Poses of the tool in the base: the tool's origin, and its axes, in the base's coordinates. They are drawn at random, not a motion.
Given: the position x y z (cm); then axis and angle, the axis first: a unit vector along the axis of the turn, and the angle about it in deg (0 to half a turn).
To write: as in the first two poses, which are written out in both.
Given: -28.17, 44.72, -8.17, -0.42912, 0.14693, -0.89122, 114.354
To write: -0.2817, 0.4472, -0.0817, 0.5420, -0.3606, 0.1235, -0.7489
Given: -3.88, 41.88, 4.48, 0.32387, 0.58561, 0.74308, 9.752
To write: -0.0388, 0.4188, 0.0448, 0.9964, 0.0275, 0.0498, 0.0632
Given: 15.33, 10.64, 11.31, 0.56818, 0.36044, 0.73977, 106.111
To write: 0.1533, 0.1064, 0.1131, 0.6010, 0.4541, 0.2881, 0.5912
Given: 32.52, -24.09, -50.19, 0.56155, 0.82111, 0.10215, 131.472
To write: 0.3252, -0.2409, -0.5019, 0.4109, 0.5119, 0.7486, 0.0931
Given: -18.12, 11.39, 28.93, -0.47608, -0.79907, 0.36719, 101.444
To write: -0.1812, 0.1139, 0.2893, 0.6331, -0.3685, -0.6185, 0.2842
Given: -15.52, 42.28, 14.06, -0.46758, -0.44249, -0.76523, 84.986
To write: -0.1552, 0.4228, 0.1406, 0.7374, -0.3158, -0.2989, -0.5169
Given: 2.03, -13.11, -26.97, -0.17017, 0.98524, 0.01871, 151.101
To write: 0.0203, -0.1311, -0.2697, 0.2495, -0.1648, 0.9541, 0.0181
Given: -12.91, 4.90, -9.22, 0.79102, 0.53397, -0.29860, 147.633
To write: -0.1291, 0.0490, -0.0922, 0.2787, 0.7597, 0.5128, -0.2868
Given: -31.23, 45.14, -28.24, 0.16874, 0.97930, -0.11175, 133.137
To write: -0.3123, 0.4514, -0.2824, 0.3977, 0.1548, 0.8985, -0.1025
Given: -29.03, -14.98, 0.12, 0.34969, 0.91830, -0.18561, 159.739
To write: -0.2903, -0.1498, 0.0012, 0.1759, 0.3442, 0.9040, -0.1827
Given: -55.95, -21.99, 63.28, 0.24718, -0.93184, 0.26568, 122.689
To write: -0.5595, -0.2199, 0.6328, 0.4795, 0.2169, -0.8177, 0.2331
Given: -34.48, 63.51, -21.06, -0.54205, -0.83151, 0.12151, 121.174
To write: -0.3448, 0.6351, -0.2106, 0.4911, -0.4722, -0.7243, 0.1058
